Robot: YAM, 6 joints.
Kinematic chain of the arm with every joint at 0, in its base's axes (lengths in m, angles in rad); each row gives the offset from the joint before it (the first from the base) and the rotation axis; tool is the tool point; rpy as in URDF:
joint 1: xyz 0 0 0.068 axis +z
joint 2: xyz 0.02 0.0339 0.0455 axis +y
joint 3: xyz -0.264 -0.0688 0 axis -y
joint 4: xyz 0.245 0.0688 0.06 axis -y
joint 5: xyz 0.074 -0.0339 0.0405 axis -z
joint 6: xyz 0.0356 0 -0.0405 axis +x
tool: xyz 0 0 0 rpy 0 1.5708 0
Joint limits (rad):
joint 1: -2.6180..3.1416
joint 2: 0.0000..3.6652
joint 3: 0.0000..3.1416
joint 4: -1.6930..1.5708
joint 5: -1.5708..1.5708
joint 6: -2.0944..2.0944
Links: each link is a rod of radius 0.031 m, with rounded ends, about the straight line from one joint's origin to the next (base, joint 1, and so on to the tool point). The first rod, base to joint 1, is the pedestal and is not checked.
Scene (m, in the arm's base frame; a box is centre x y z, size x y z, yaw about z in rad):
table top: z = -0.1
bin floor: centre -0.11 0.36 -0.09 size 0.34 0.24 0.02 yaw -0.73
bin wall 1: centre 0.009 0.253 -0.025 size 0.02 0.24 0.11 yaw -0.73
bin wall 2: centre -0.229 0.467 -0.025 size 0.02 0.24 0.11 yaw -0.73
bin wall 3: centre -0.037 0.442 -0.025 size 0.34 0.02 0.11 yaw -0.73
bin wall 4: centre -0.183 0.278 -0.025 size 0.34 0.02 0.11 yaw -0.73
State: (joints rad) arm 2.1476 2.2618 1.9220 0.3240 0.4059 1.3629
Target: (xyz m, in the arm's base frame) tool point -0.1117 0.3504 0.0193
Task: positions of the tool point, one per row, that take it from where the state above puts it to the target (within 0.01 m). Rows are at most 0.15 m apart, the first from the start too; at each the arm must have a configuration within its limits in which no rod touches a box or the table.
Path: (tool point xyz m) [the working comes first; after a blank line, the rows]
Joints at the target: 1.9222 2.2259 1.0322 0.0161 0.4579 1.3629
Straight joint move there: clear.

1: -0.2361 0.4608 0.1826
2: -0.1748 0.4214 0.0890
3: -0.1117 0.3504 0.0193

